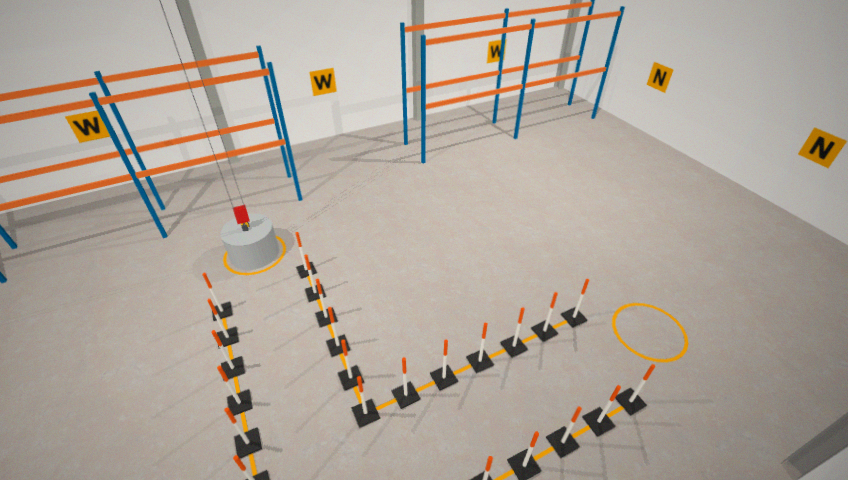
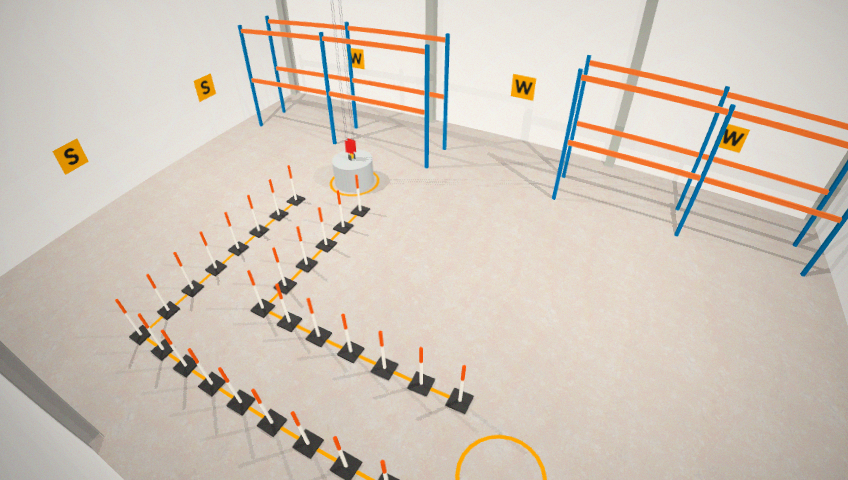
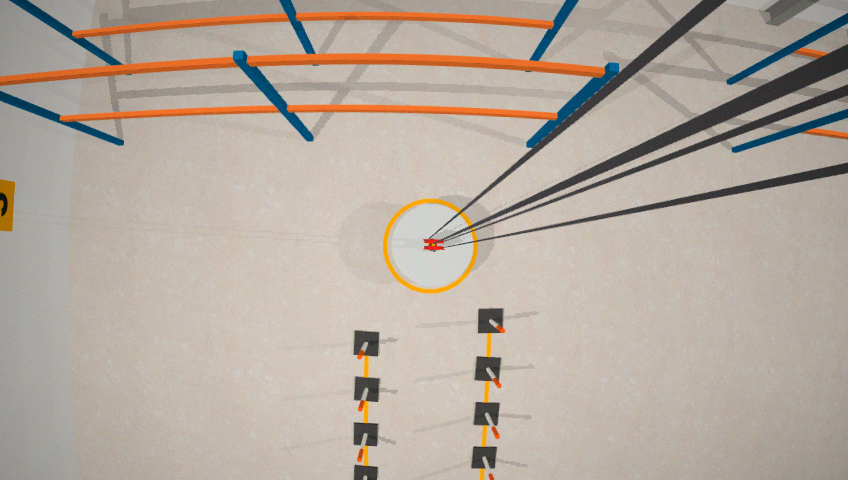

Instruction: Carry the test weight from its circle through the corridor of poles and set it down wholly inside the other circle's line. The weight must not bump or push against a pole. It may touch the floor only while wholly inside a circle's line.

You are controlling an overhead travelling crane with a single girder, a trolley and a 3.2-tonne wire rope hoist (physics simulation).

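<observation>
The test weight [image 1: 251, 252] [image 2: 353, 176] [image 3: 410, 261], a pale grey cylinder, stands upright within the line of its orange circle [image 1: 254, 274] [image 2: 354, 194] [image 3: 430, 291]. Any small gap under it cannot be told. My gripper [image 1: 245, 226] [image 2: 351, 156] [image 3: 433, 244], the hook under a red block, is at the middle of the weight's top and shut on it. The nearest corridor poles are one of the right row [image 1: 301, 248] [image 2: 358, 196] [image 3: 496, 326] and one of the left row [image 1: 211, 290] [image 2: 292, 184] [image 3: 363, 349], both apart from the weight. The other circle [image 1: 659, 361] [image 2: 498, 436] lies beyond the corridor's far end.
The two pole rows run away from the weight and bend at a corner towards the other circle. A blue and orange rack [image 1: 127, 159] [image 2: 426, 107] [image 3: 386, 58] stands behind the weight by the W wall. A second rack [image 1: 423, 101] [image 2: 705, 155] stands farther along that wall.
</observation>
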